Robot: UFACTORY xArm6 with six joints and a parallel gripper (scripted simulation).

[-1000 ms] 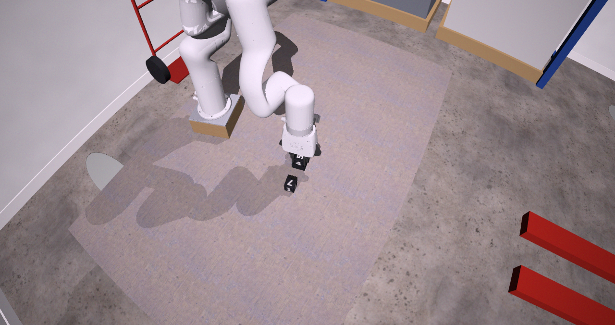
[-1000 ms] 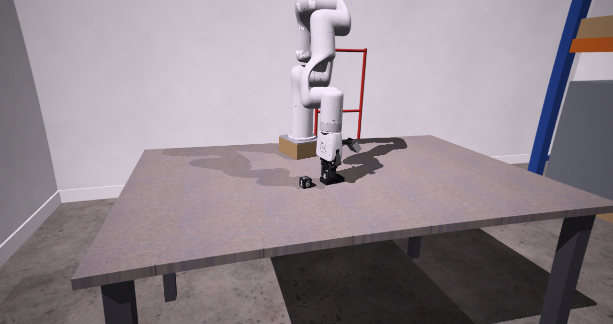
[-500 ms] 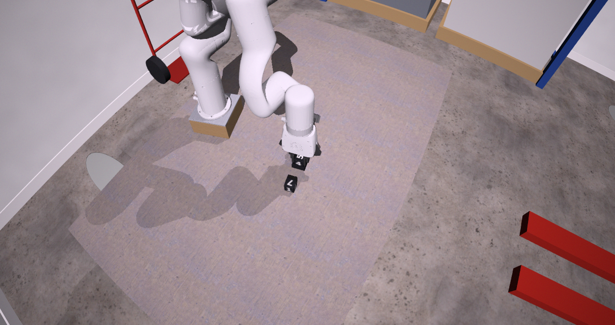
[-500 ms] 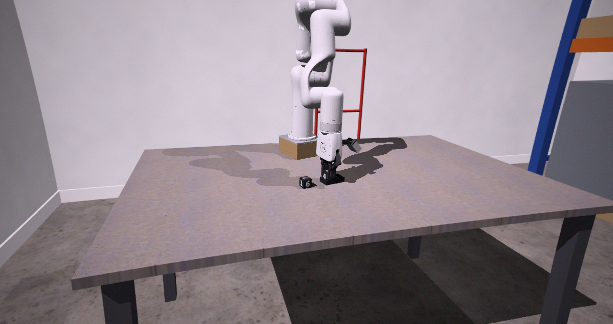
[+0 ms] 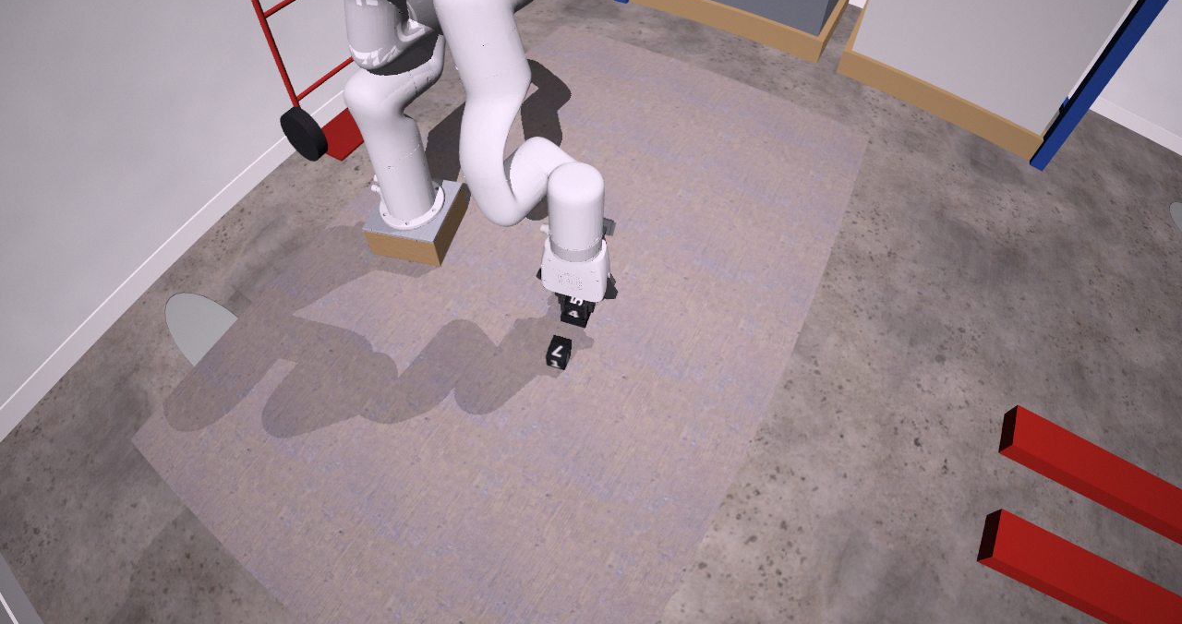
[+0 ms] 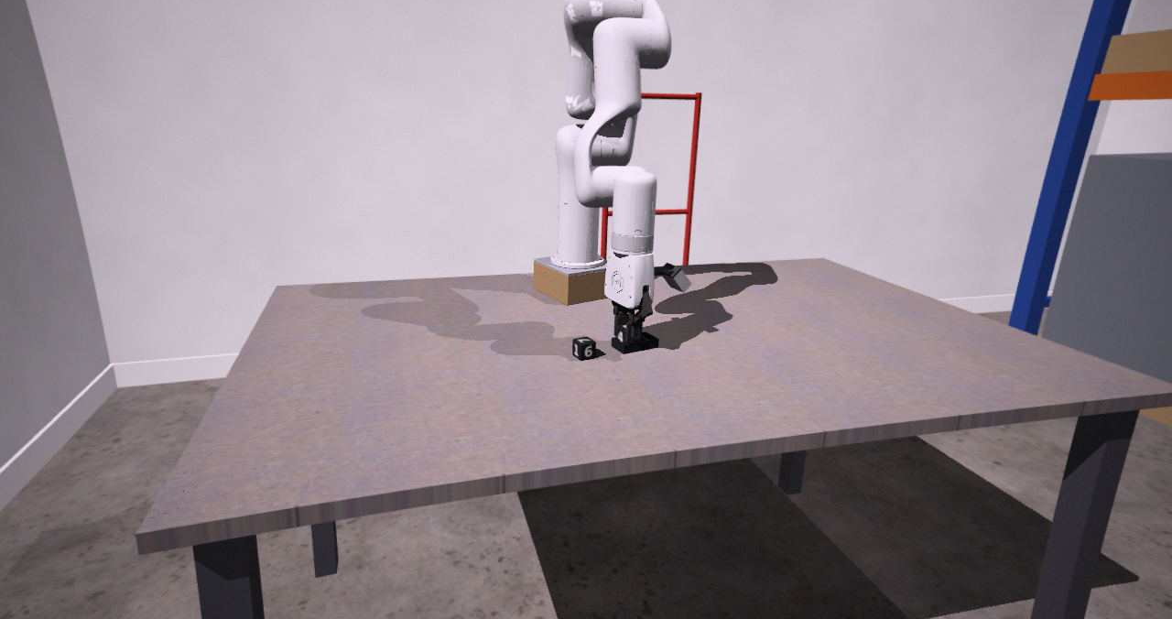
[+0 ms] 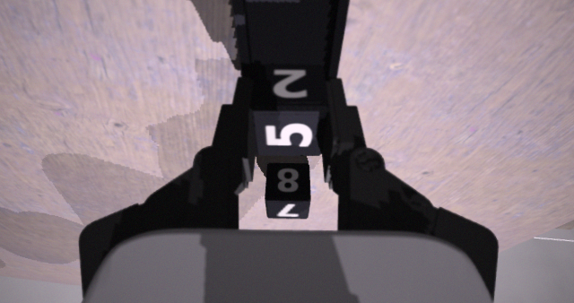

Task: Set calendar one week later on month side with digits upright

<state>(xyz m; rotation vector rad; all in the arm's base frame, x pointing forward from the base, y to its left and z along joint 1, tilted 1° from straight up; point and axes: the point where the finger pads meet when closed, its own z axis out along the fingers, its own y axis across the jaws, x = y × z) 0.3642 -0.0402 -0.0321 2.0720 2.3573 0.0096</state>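
The black tray is 3 cm below my hand and 2 cm to the left of it.
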